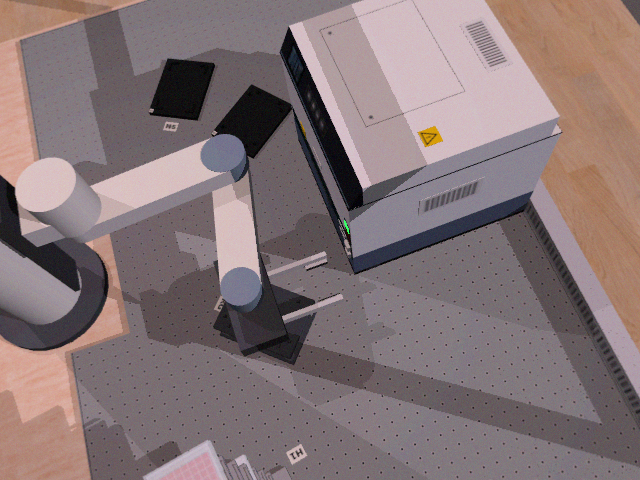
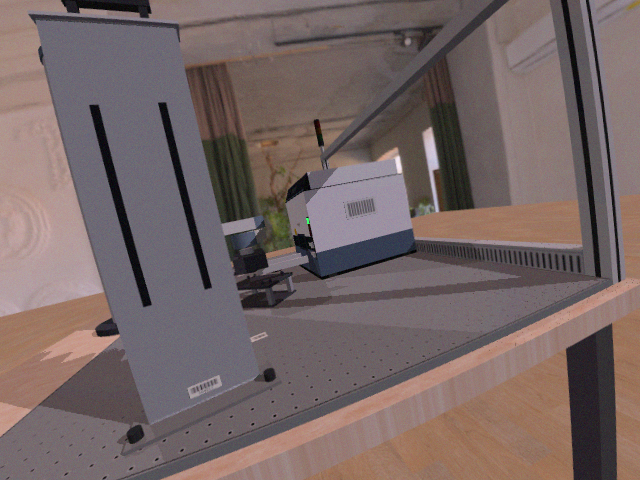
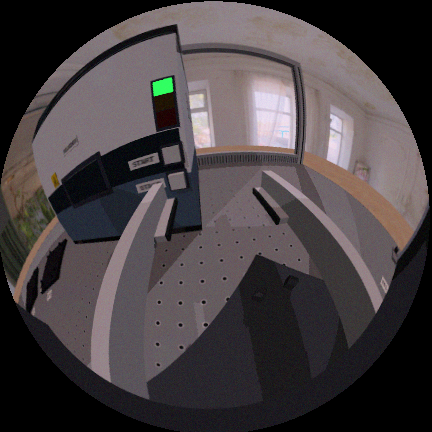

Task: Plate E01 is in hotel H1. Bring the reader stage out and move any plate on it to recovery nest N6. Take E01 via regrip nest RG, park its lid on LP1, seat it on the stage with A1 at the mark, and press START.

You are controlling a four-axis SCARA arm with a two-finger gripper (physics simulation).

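Places are measured from the arm's base along level axes (x down, y left, z ahead), in millimetres.
Where they show: gripper, between the fingertips: (image 1: pixel 334 276) (image 2: pixel 304 257) (image 3: pixel 214 184); arm's base, origin of its link: (image 1: pixel 51 293).
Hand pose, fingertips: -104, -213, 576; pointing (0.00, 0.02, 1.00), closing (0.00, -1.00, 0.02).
Observation:
Things, the pixels of their top centre, and the offset from my fingertips, as dx, dy, dz. "*": a spot on its surface instead.
- dark regrip nest RG, centre of its top: (image 1: pixel 263 312) (image 2: pixel 258 277) +21, -14, -150
- blue reader, centre of its top: (image 1: pixel 413 69) (image 3: pixel 118 84) (image 2: pixel 334 175) -260, +204, +227
- lit green lamp, centre of its top: (image 3: pixel 161 79) -118, +40, +44
- START button, centre of its top: (image 3: pixel 170 145) -35, +40, +44
- second square button, centre of its top: (image 3: pixel 175 172) -3, +40, +44
- pink-gridded plate, a spot on its surface: (image 1: pixel 191 467) * -338, -293, -256
- H1 label, a spot on its surface: (image 1: pixel 296 454) * +91, -271, -174
- slotted rail, a spot on its surface: (image 1: pixel 584 304) * +58, -196, +428
My gripper (image 1: pixel 333 277) (image 2: pixel 306 258) (image 3: pixel 214 184) is shut to its narrow setting, with nothing between its two long parallel fingers. It is low over the dark regrip nest RG (image 1: pixel 299 338) (image 2: pixel 264 280) (image 3: pixel 285 325), fingertips pointing towards the reader's front. The white and blue reader (image 1: pixel 403 87) (image 2: pixel 356 222) (image 3: pixel 105 100) shows a lit green lamp (image 3: pixel 162 86). The START button (image 3: pixel 171 154) sits above a second square button (image 3: pixel 177 180), whose label is partly covered by a finger. No stage shows outside the reader. Hotel H1 (image 2: pixel 144 206) stands upright; plate E01 cannot be told apart.
Two black nests (image 1: pixel 183 88) (image 1: pixel 253 119) lie left of the reader; their labels are hard to read or hidden. A pink-gridded plate (image 1: pixel 191 467) tops a stack beside the H1 label (image 1: pixel 296 454). A slotted rail (image 1: pixel 584 304) and frame post (image 2: pixel 586 139) edge the table.

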